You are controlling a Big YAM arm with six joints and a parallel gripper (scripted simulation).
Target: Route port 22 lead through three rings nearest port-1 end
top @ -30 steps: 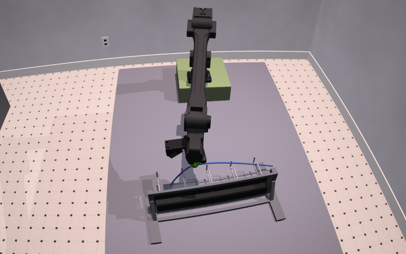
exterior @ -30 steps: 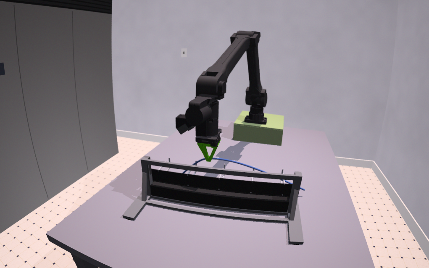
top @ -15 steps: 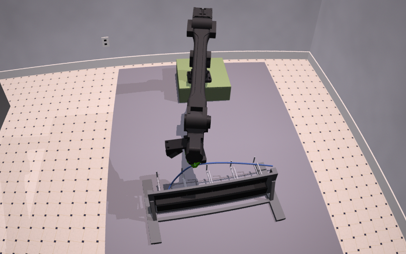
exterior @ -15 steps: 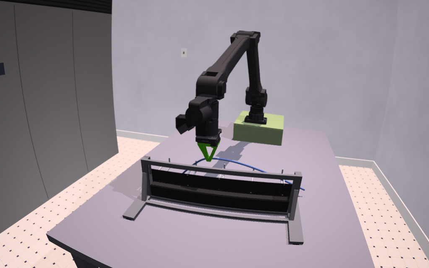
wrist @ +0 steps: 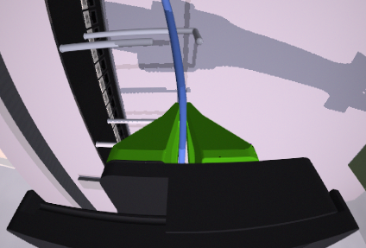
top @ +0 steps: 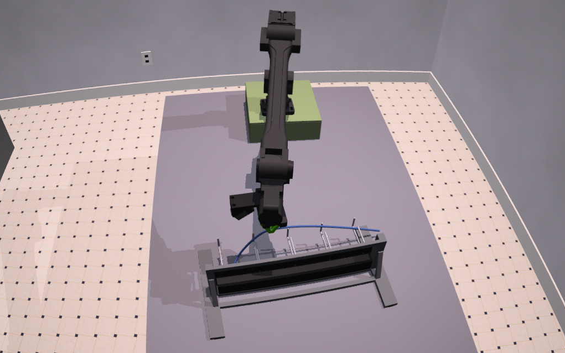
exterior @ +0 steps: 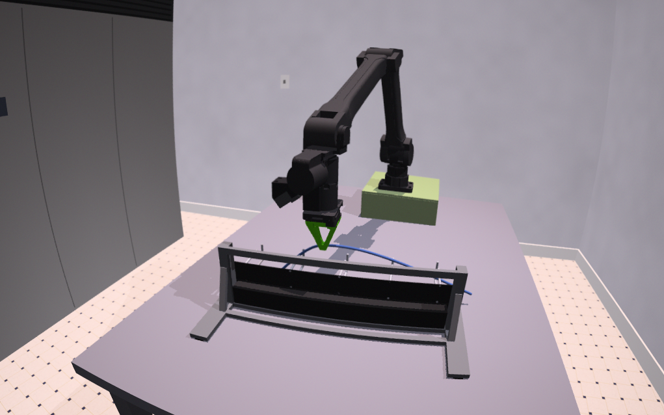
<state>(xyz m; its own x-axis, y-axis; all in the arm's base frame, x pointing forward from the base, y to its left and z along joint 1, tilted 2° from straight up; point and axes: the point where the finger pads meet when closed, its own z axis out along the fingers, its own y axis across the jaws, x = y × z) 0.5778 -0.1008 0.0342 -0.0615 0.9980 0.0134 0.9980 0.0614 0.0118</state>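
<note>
My hand is 100 mm short of the rack, 60 mm to the right of it and 50 mm above it.
</note>
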